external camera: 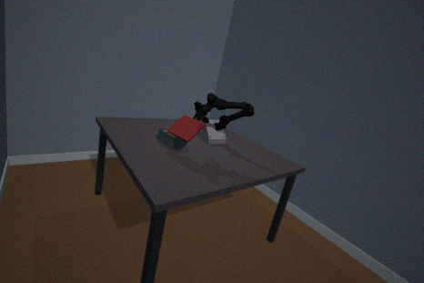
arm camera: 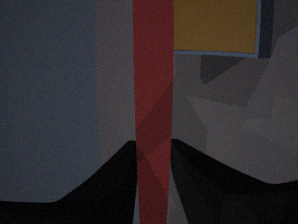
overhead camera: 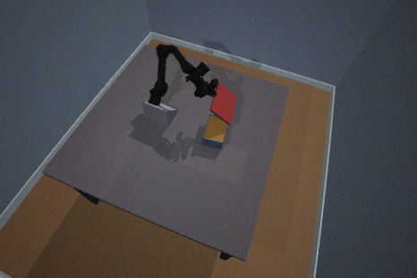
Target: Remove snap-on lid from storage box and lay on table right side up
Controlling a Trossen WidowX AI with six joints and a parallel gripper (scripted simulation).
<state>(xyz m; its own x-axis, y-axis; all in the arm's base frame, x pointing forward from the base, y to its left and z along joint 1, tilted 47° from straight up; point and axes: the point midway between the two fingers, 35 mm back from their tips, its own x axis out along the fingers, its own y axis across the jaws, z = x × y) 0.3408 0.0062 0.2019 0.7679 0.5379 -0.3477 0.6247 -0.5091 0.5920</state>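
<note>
Now: gripper tip 6 cm short of the red lid, 5 cm above it and 1 cm to the right of it. The rest, counted from my gripper tip: grey storage box 19 cm below, 13 cm to the right, 7 cm ahead.
</note>
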